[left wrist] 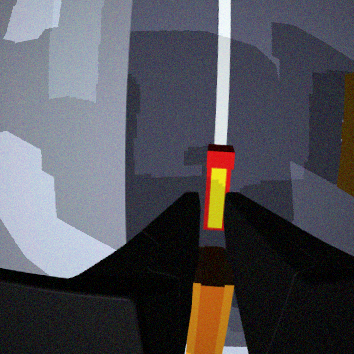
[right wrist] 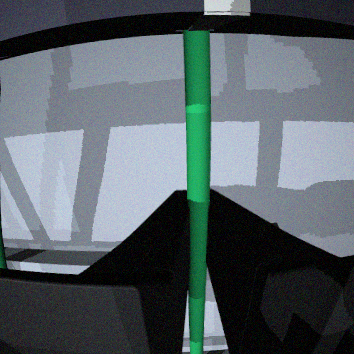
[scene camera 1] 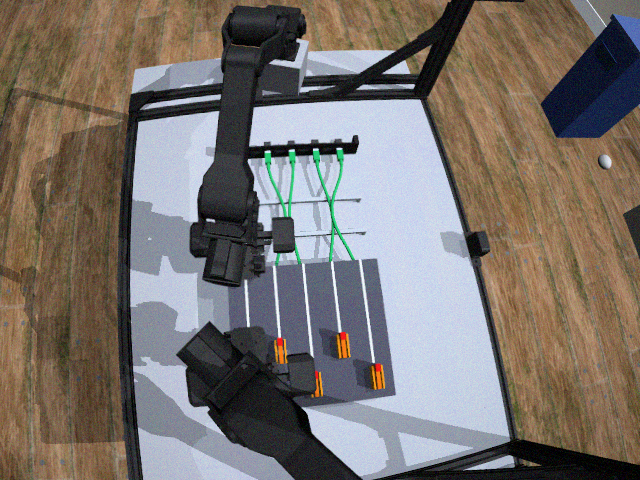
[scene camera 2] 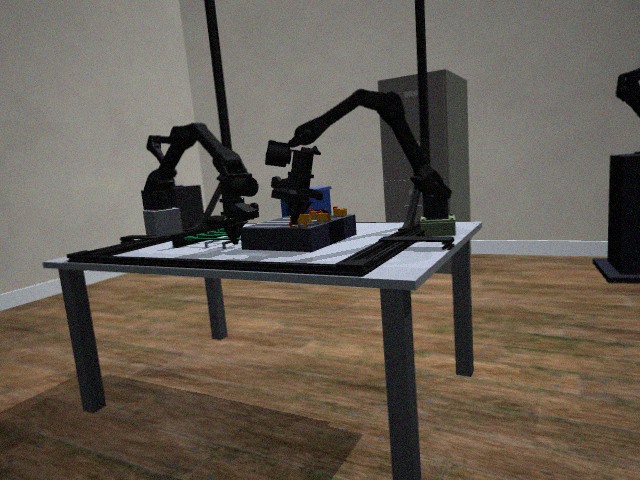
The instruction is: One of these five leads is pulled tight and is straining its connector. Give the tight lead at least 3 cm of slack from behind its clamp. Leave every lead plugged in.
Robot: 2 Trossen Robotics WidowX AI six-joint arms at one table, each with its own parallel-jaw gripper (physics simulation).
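Frame: origin at the left arm's base, x right, y back, z down, level; metres.
Seen in the pictures: left gripper, fingertip midpoint: (left wrist: 210,205) (scene camera 2: 294,224); right gripper, fingertip midpoint: (right wrist: 193,202) (scene camera 2: 235,244); left arm's base, origin of the base link: (scene camera 2: 437,217); right arm's base, origin of the base link: (scene camera 1: 283,50) (scene camera 2: 160,209).
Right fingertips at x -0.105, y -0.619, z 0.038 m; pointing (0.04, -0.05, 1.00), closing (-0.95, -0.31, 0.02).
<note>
Pixels of each thing's top centre, then the offset from my right fingertips to it. "*": a spot on its surface instead.
- black rail, surface spot: (scene camera 1: 305,150) * dx +0.191, dy -0.168, dz -0.013 m
- leftmost lead, surface spot: (right wrist: 198,160) * dx -0.007, dy +0.022, dz -0.019 m
- leftmost clamp, surface spot: (left wrist: 209,320) * dx -0.076, dy +0.249, dz -0.093 m
- orange clamp, surface spot: (scene camera 1: 318,384) * dx +0.028, dy +0.290, dz -0.047 m
Green leads (scene camera 1: 290,180) (scene camera 1: 341,178) run from plugs in the black rail (scene camera 1: 305,150) to the dark slab (scene camera 1: 323,304) (scene camera 2: 279,238); they cross in pairs. White stripes continue to orange clamps (scene camera 1: 343,346) (scene camera 1: 377,377) (scene camera 1: 280,351). The leftmost lead (right wrist: 198,160) is hidden by the right arm in scene camera 1. My right gripper (right wrist: 193,202) (scene camera 2: 234,238) is shut on it, between rail and slab. My left gripper (left wrist: 210,205) (scene camera 2: 296,219) is shut on the leftmost clamp (left wrist: 209,320), whose red-and-yellow front piece (left wrist: 217,205) shows between the fingertips. The clamp is hidden in scene camera 1.
Two thin rods (scene camera 1: 346,200) (scene camera 1: 354,233) cross beneath the leads. Another orange clamp (scene camera 1: 318,384) is partly covered by the left gripper. A black frame edges the table, with a small black block (scene camera 1: 478,243) on its right side. A blue box (scene camera 1: 594,85) stands beyond the table.
</note>
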